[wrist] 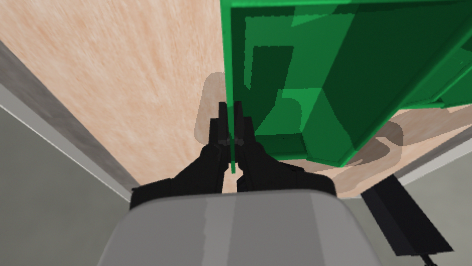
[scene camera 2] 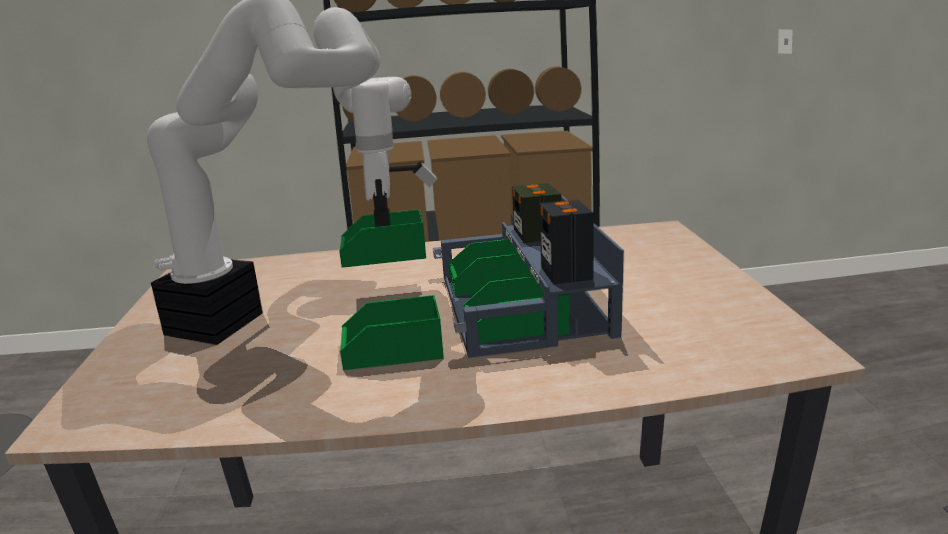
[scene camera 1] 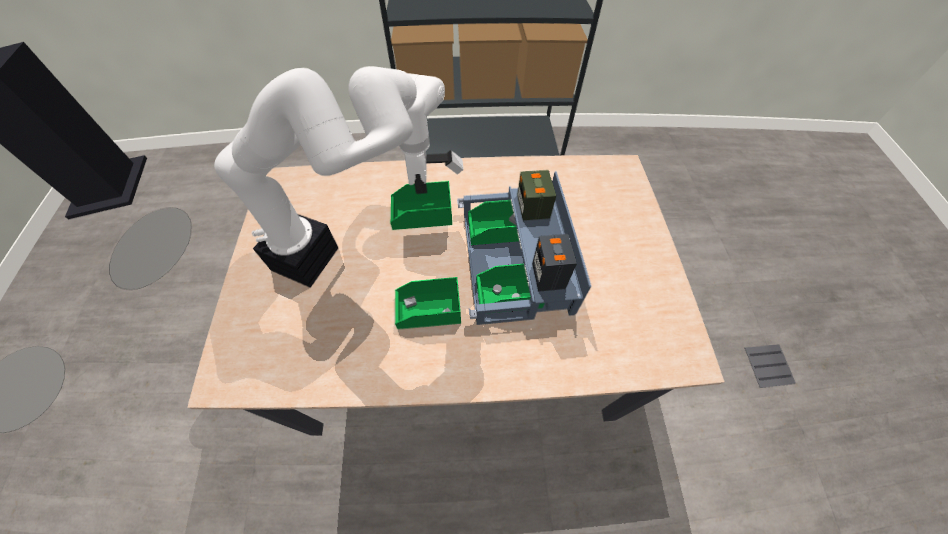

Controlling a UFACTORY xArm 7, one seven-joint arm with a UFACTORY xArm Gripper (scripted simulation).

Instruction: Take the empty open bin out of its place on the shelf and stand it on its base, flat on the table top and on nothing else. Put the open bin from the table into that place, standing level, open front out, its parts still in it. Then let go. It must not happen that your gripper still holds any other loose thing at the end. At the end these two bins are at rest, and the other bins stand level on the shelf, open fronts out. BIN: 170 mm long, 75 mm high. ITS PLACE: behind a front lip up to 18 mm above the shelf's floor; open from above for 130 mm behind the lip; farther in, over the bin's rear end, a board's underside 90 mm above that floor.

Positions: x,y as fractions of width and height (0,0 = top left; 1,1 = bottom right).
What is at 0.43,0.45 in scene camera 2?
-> A green bin.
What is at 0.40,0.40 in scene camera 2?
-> My gripper.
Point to a green bin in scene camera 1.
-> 0.51,0.41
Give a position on a green bin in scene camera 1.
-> At 0.46,0.56
